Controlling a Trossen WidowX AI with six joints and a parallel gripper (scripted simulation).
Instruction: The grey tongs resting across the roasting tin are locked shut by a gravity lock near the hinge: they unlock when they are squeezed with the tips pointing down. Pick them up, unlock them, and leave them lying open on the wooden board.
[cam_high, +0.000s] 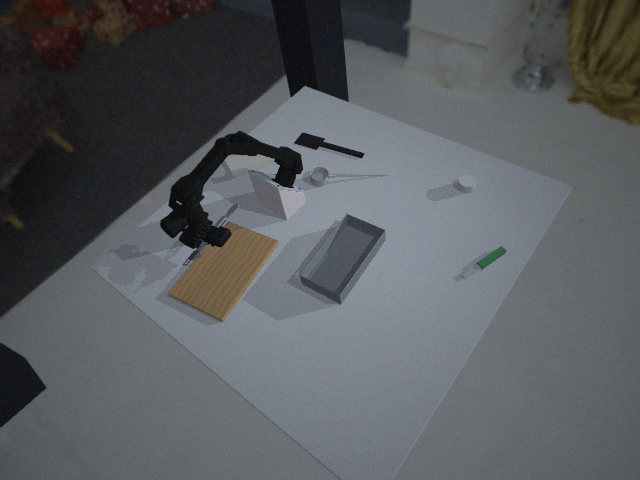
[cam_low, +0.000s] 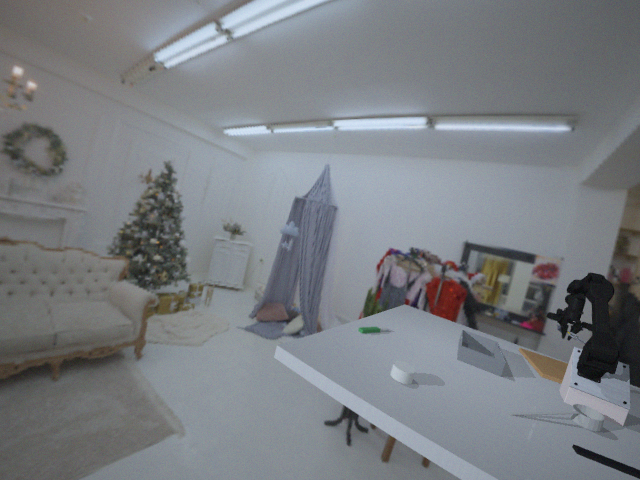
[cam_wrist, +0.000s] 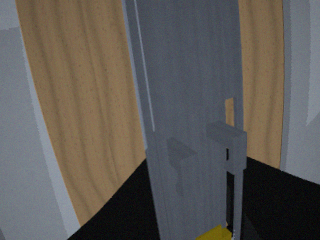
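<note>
The wooden board is 10 mm to the left of my gripper tip and 150 mm below it. From my gripper tip the other things lie so: yellow lock piece 10 mm to the left, 40 mm above; then black spatula 130 mm behind, 710 mm to the left, 150 mm below; then grey roasting tin 320 mm ahead, 290 mm to the left, 130 mm below.
</note>
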